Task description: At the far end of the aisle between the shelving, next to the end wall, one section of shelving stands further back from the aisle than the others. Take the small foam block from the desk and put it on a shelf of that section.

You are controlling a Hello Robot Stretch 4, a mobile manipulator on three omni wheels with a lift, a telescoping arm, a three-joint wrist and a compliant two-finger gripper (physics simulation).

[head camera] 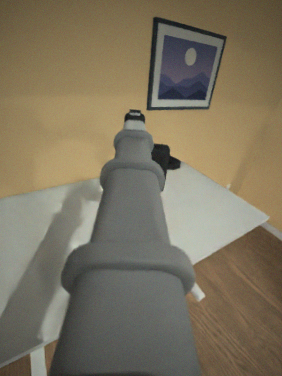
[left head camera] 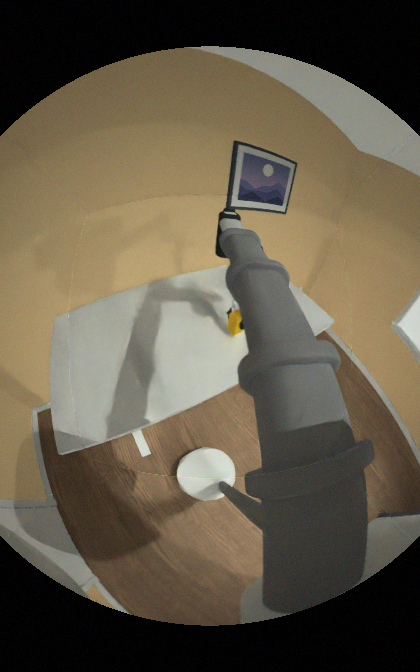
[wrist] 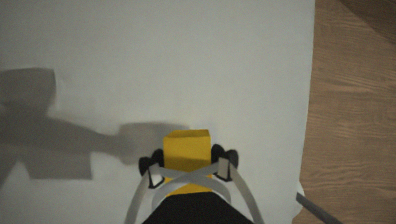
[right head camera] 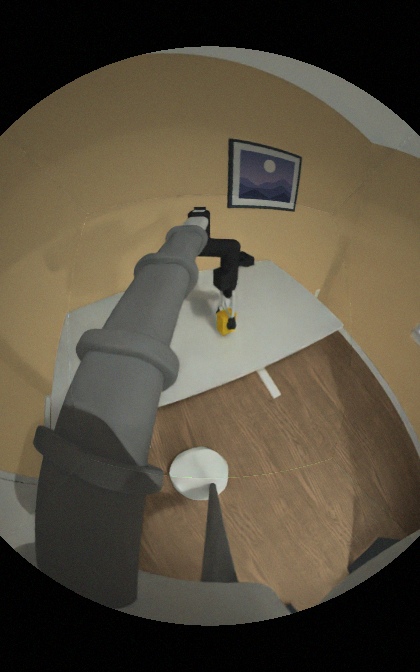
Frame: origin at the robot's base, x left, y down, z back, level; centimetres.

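Where they show: gripper, fingertip midpoint: (wrist: 188, 159).
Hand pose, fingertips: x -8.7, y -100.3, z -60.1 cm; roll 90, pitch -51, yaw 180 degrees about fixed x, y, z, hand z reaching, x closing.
Observation:
After its pixels a point has its place.
The small foam block (left head camera: 234, 326) (right head camera: 222, 324) (wrist: 187, 146) {x -10.6, y -105.6, z -61.5 cm} is yellow. My gripper (left head camera: 236, 318) (right head camera: 225, 318) (wrist: 188, 159) {x -8.7, y -100.3, z -60.1 cm} points down over the desk and is shut on it, with one dark fingertip pressed to each side. The block appears to be slightly above the white desk (head camera: 220, 215) {x -48.1, y -92.2, z -74.3 cm} (left head camera: 190, 360) (right head camera: 285, 320) (wrist: 225, 60) {x -23.6, y -92.3, z -63.0 cm}, its shadow falling to the left in the wrist view. In the head camera view the arm hides the block and the fingers. The aisle and the set-back shelving section do not show in these views.
A framed mountain picture (head camera: 187, 75) {x -32.3, y -154.0, z -135.7 cm} (left head camera: 262, 182) (right head camera: 265, 177) hangs on the tan wall behind the desk. A white round object (left head camera: 200, 465) (right head camera: 195, 465) is on the wooden floor in front of the desk. Another wall meets the desk's right side.

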